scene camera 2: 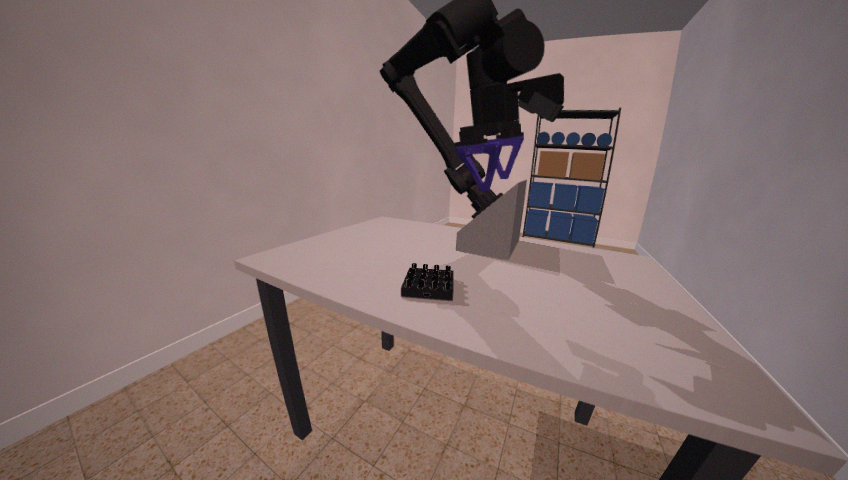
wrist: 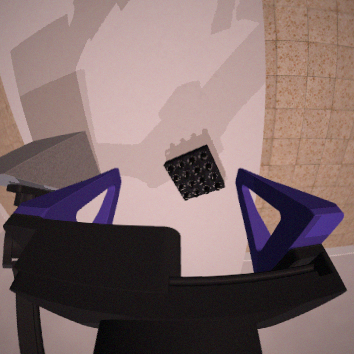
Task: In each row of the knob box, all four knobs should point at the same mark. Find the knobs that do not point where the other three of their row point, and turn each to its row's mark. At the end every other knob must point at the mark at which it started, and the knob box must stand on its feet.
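Seen in the pictures: gripper, fingertip midpoint: [scene camera 2: 495, 184] [wrist: 177, 174]; arm's base, link origin: [scene camera 2: 489, 207] [wrist: 34, 189].
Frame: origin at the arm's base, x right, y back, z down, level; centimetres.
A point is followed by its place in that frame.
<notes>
The black knob box [scene camera 2: 427, 292] {x 4.4, y -44.0, z 11.3 cm} [wrist: 195, 173] {x 4.6, y -39.5, z 9.2 cm} lies flat on the table, upright, with its rows of black knobs facing up. In the wrist view it is turned at a slant and shows between and a little beyond my fingertips. The knobs' pointing directions are too small and blurred to tell. My gripper [scene camera 2: 496, 183] {x -6.4, y -41.5, z -10.8 cm} [wrist: 177, 174] {x -6.4, y -41.5, z -10.8 cm}, with purple fingers, is open and empty. It hangs high above the table, well above the knob box and apart from it.
The pale table [scene camera 2: 357, 249] {x 36.1, y -25.3, z 13.0 cm} [wrist: 135, 110] {x -10.3, y -28.3, z 13.0 cm} carries a grey wedge-shaped base [scene camera 2: 490, 234] {x -2.7, y -12.3, z 6.0 cm} [wrist: 60, 160] {x -5.3, y -12.5, z 2.3 cm} under the arm, behind the box. The table's edge runs near the box. A shelf rack [scene camera 2: 571, 177] with blue and brown containers stands at the far wall.
</notes>
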